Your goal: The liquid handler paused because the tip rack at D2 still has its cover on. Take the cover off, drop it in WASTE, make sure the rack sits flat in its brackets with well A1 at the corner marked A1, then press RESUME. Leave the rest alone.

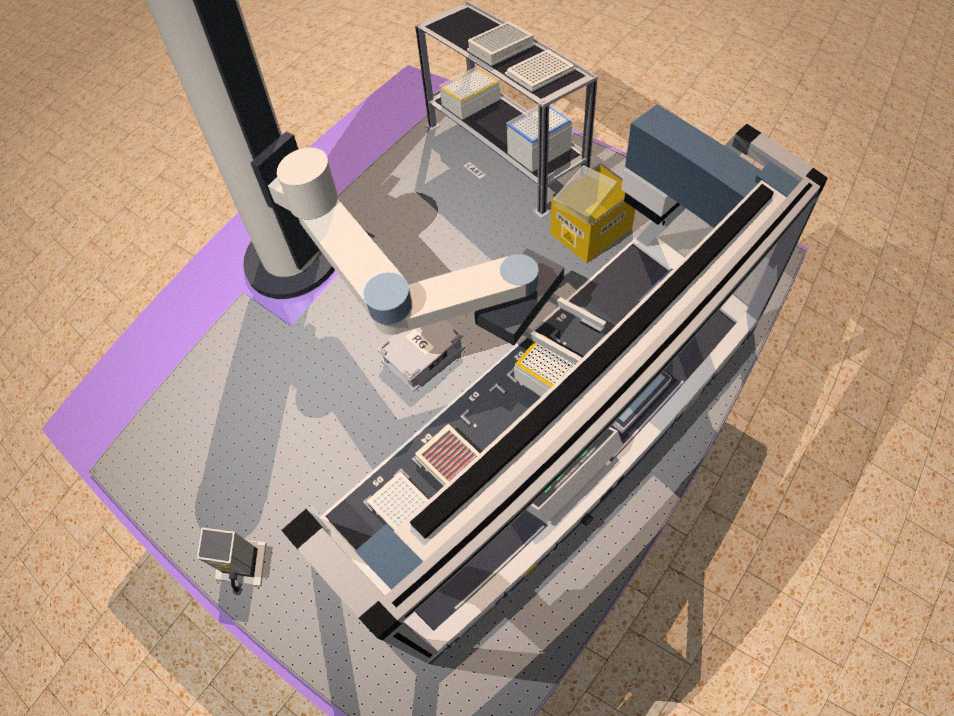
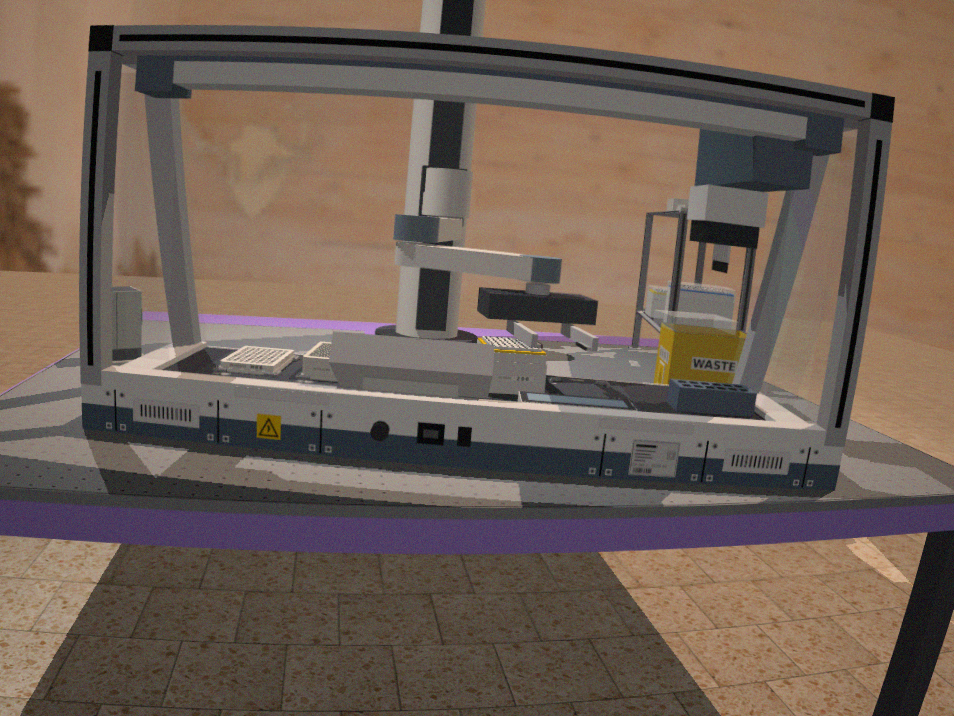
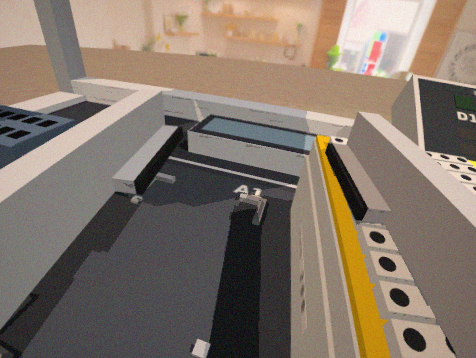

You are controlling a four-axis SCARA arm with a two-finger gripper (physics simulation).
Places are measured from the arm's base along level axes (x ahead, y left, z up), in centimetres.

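Where they show: gripper, fingertip midpoint: (image 1: pixel 592 343) (image 2: pixel 565 342) (image 3: pixel 256 122); arm's base, origin of the base link: (image 1: pixel 292 256).
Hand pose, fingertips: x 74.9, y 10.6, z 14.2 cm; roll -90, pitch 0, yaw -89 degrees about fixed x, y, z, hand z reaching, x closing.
Observation:
Things, the pixels of their top centre, and the offset from my fingertips. "*": a spot on its surface instead.
- D2 tip rack, middle of its top: (image 3: pixel 458 213) (image 2: pixel 510 341) (image 1: pixel 555 363) dy -7.1, dx -3.8, dz -0.8 cm
- yellow WASTE bin, middle of its top: (image 2: pixel 709 330) (image 1: pixel 595 192) dy +33.6, dx -18.5, dz +0.6 cm
- A1 mark, surface spot: (image 3: pixel 248 191) * dy -0.1, dx +5.1, dz -7.7 cm
- red-striped rack, middle of its top: (image 2: pixel 338 351) (image 1: pixel 455 461) dy -32.1, dx -8.8, dz -4.6 cm
- white plate, middle of its top: (image 2: pixel 258 355) (image 1: pixel 406 509) dy -44.3, dx -11.0, dz -6.3 cm
- cart, surface spot: (image 1: pixel 543 161) * dy +31.2, dx -30.7, dz +5.5 cm
The D2 tip rack (image 1: pixel 545 364) (image 2: pixel 517 373) (image 3: pixel 351 250) has a yellow rim and a bare top with open holes; no cover is on it. It looks upright and roughly level; its brackets and its A1 corner are hidden. A clear cover (image 1: pixel 589 191) (image 2: pixel 697 319) sits in the top of the yellow WASTE bin (image 1: pixel 589 238) (image 2: pixel 693 339), partly sticking out. My gripper (image 1: pixel 568 329) (image 2: pixel 553 336) (image 3: pixel 256 122) is shut to its narrow stance and empty, with a gap between its fingers. One finger is over D1, the other over the D2 rack's edge; contact cannot be told. The RESUME button is not readable.
The gantry beam (image 1: pixel 601 346) (image 2: pixel 493 92) spans the deck. Slot D1 has an A1 mark (image 3: pixel 248 191). A grey console (image 1: pixel 577 477) (image 2: pixel 416 362) stands at the front. D4 holds a red-striped rack (image 1: pixel 449 454), D5 a white plate (image 1: pixel 398 499). A cart (image 1: pixel 543 161) stands behind WASTE.

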